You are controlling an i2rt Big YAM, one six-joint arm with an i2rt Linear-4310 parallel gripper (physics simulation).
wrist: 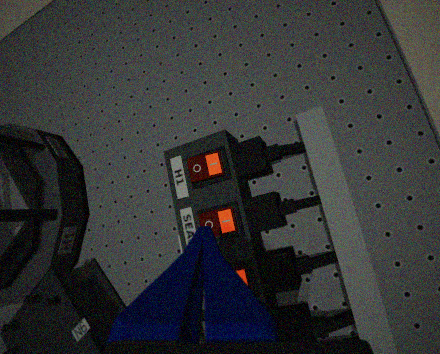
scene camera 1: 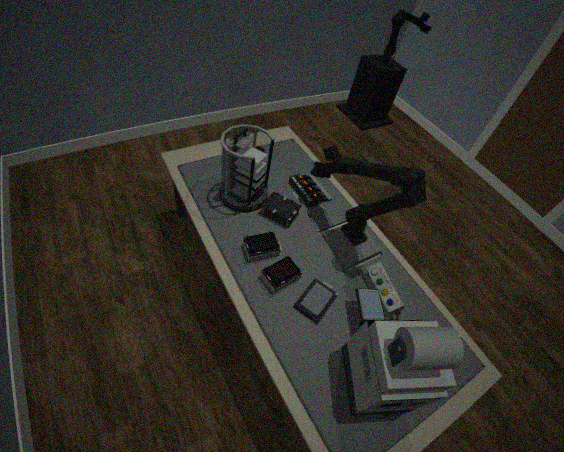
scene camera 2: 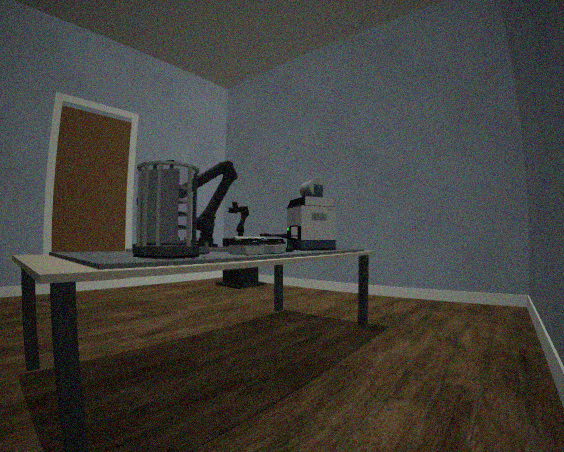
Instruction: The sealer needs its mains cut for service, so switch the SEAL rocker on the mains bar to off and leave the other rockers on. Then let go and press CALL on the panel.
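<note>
The dark mains bar [scene camera 1: 301,190] [wrist: 215,192] lies near the table's edge, with orange-lit rockers. In the wrist view the H1 rocker [wrist: 213,164] and the SEAL rocker [wrist: 226,221] are lit on their I halves. A third rocker [wrist: 242,277] shows partly behind the fingers; the rest of the row is hidden. My gripper [wrist: 205,234] [scene camera 1: 316,170] is shut and empty, its blue tips over the lower edge of SEAL's O half; contact cannot be told. In scene camera 2 it is hidden behind the round tower. The panel [scene camera 1: 395,299] has white, green, yellow and blue buttons; its labels are unreadable.
The round tower [scene camera 1: 246,201] [scene camera 2: 167,250] stands beside the bar. A dark box [scene camera 1: 281,210] lies near it. Black plugs [wrist: 266,211] and a pale rail [wrist: 332,165] flank the bar. Two dark-topped trays, a framed pad [scene camera 1: 316,300] and the large machine [scene camera 1: 365,372] stand farther along.
</note>
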